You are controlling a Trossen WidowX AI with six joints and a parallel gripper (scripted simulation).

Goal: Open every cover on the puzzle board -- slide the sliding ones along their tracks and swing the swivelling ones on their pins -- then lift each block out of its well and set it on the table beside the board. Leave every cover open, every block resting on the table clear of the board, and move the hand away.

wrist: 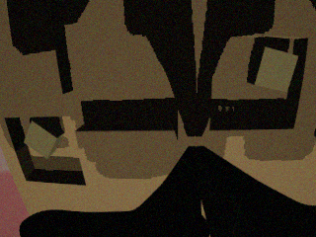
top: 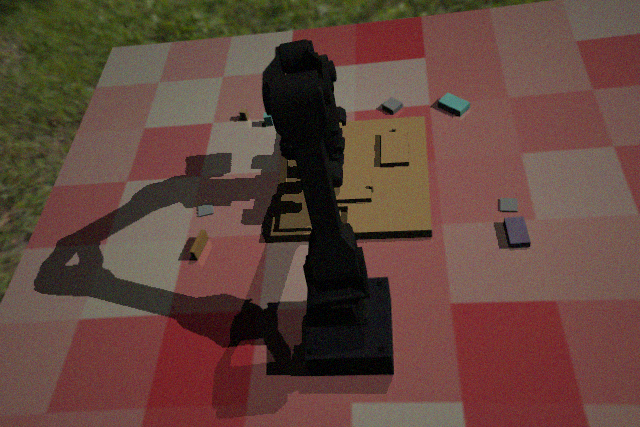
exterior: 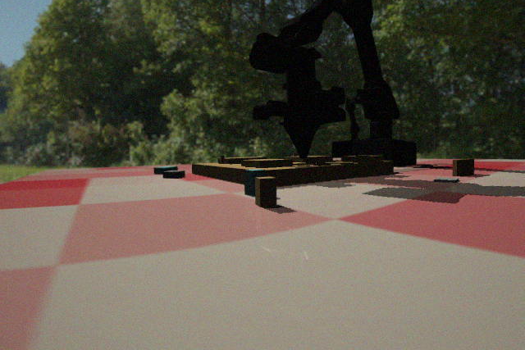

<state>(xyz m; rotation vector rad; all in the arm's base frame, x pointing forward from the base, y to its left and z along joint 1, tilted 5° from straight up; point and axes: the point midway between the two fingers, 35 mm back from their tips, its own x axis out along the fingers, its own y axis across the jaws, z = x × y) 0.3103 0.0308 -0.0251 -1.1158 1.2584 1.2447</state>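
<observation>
Now: gripper tip 30 mm to the left of the tan puzzle board and 10 mm above it. The rest, counted from my gripper tip: brown slab (260 mm to the left, 130 mm behind, 20 mm below); then teal cube (200 mm ahead, 150 mm to the left, 20 mm below); then purple block (320 mm to the right, 150 mm behind, 20 mm below).
</observation>
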